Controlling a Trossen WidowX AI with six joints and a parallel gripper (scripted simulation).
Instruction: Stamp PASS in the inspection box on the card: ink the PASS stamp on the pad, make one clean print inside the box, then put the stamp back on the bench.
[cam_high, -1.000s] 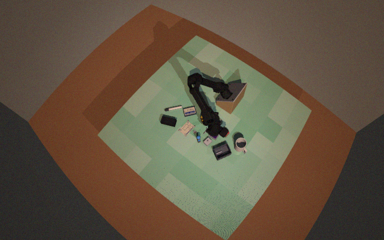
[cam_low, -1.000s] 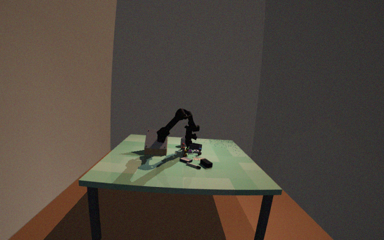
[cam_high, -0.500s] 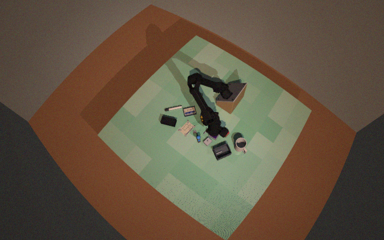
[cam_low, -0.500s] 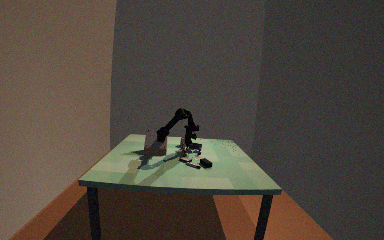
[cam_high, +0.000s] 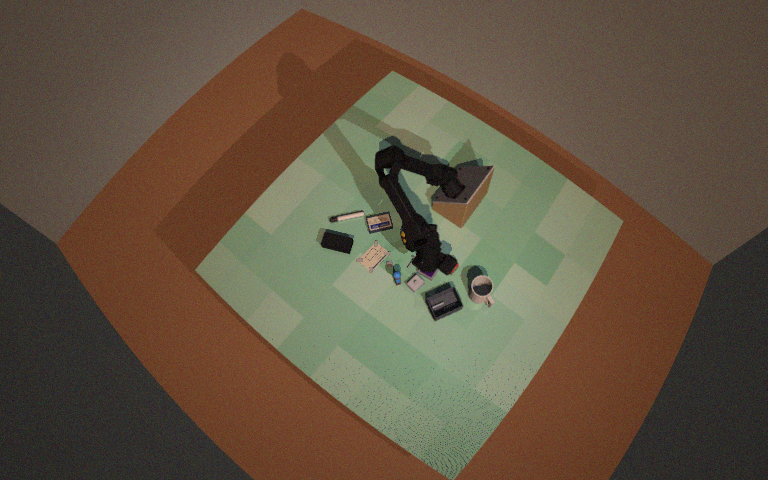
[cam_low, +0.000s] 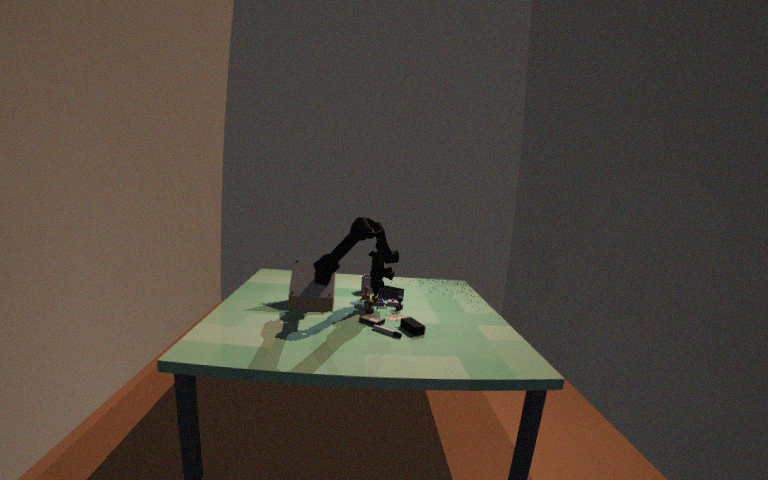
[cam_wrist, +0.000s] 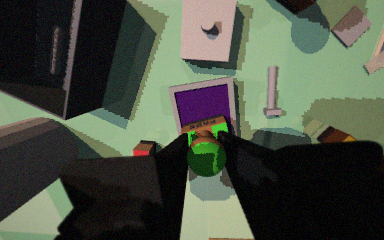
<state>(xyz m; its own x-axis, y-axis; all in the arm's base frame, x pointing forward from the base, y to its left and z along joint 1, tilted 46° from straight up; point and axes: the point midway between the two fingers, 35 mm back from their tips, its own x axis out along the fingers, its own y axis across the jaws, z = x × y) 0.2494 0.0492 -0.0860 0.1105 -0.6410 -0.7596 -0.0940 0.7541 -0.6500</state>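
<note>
My gripper tip is 4 cm above the ink pad. The rest, counted from my gripper tip: green-knobbed stamp: 1 cm below; bolt: 3 cm ahead, 7 cm to the right, 4 cm below; red-knobbed stamp: 5 cm behind, 7 cm to the left, 2 cm below.
</note>
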